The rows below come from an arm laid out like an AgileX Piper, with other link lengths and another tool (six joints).
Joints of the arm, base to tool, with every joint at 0 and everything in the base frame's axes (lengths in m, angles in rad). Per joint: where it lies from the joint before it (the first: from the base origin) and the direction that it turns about. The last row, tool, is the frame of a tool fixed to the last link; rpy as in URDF.
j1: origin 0.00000 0.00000 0.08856 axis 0 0 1
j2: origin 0.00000 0.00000 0.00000 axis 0 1 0
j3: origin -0.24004 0.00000 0.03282 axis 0 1 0
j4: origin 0.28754 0.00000 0.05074 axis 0.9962 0 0.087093
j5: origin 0.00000 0.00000 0.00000 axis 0 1 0
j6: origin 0.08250 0.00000 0.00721 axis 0.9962 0 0.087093
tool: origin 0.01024 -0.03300 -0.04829 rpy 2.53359 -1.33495 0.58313
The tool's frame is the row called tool.
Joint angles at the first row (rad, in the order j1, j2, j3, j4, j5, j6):
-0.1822, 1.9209, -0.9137, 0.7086, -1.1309, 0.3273
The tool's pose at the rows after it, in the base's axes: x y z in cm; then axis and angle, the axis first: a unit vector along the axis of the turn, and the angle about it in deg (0 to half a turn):
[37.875 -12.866 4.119 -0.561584 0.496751 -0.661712 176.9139]
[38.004 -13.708 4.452 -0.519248 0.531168 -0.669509 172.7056]
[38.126 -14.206 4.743 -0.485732 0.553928 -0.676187 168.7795]
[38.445 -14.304 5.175 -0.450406 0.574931 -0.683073 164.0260]
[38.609 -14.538 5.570 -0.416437 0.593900 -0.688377 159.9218]
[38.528 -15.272 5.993 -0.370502 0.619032 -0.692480 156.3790]
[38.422 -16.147 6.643 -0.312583 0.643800 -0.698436 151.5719]
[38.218 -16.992 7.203 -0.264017 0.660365 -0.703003 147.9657]
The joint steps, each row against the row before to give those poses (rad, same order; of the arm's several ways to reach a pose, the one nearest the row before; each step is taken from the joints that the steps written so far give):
-0.0373, 0.0000, -0.0170, 0.0310, -0.0018, 0.1357
-0.0318, 0.0000, -0.0039, 0.0131, 0.0000, 0.1199
-0.0223, 0.0000, 0.0000, 0.0000, 0.0000, 0.1062
-0.0111, 0.0000, -0.0020, 0.0025, 0.0000, 0.1150
-0.0133, 0.0000, 0.0000, 0.0029, 0.0000, 0.1043
-0.0233, 0.0000, 0.0000, 0.0209, 0.0000, 0.1059
-0.0282, 0.0000, 0.0000, 0.0141, 0.0000, 0.1396
-0.0253, 0.0000, 0.0000, 0.0101, 0.0000, 0.1102

